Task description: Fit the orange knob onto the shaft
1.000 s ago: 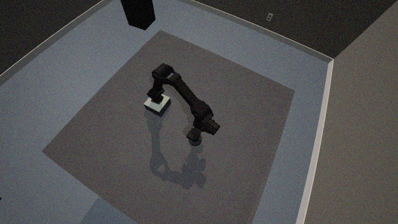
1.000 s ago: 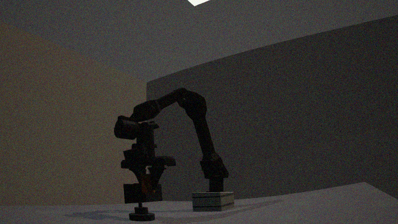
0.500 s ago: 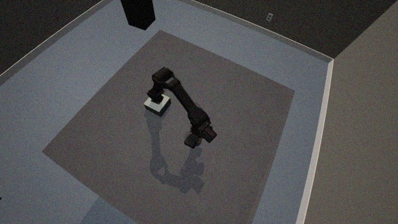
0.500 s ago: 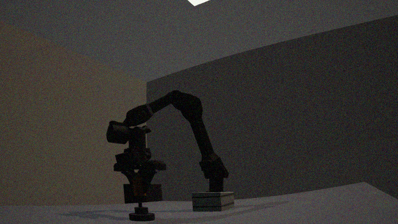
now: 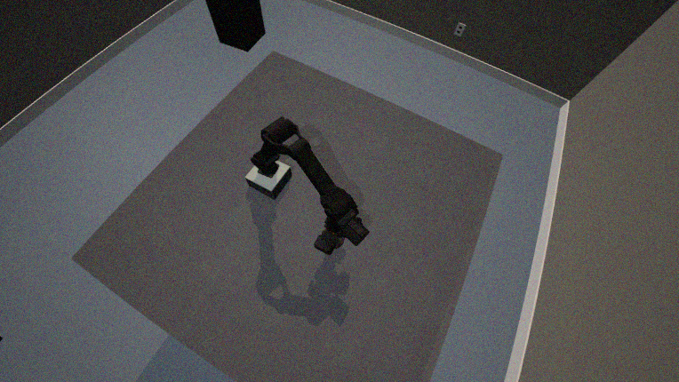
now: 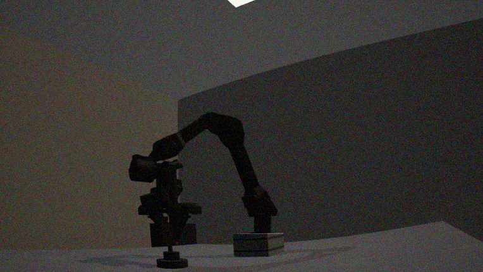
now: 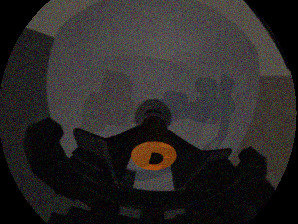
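Now: gripper tip 2 cm below the orange knob. From my gripper tip the other things lie so: round pedestal 4 cm below.
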